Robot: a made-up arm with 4 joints.
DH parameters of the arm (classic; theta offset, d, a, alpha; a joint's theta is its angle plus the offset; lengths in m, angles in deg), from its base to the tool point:
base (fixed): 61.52 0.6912 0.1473 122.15
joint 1: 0 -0.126 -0.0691 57.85
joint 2: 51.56 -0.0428 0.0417 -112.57
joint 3: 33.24 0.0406 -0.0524 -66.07
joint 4: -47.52 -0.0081 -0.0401 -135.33
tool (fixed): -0.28 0.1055 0 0
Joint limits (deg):
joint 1: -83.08..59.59
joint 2: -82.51..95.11
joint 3: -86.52..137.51
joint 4: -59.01..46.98
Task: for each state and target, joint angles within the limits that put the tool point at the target. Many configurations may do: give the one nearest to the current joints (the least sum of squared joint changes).
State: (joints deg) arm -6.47 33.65 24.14 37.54
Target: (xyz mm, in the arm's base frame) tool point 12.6 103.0 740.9
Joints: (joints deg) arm -45.20 63.12 17.36 26.14
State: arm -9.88 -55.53 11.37 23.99
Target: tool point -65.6 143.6 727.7
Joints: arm -28.19 -39.10 12.32 21.35
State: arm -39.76 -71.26 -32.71 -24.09
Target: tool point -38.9 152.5 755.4
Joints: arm -57.68 -53.97 -37.38 -36.53
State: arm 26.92 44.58 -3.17 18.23
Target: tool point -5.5 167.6 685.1
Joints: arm 47.90 43.38 16.20 30.51
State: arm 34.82 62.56 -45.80 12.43
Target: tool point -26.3 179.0 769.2
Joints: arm 31.40 66.84 -62.12 27.61
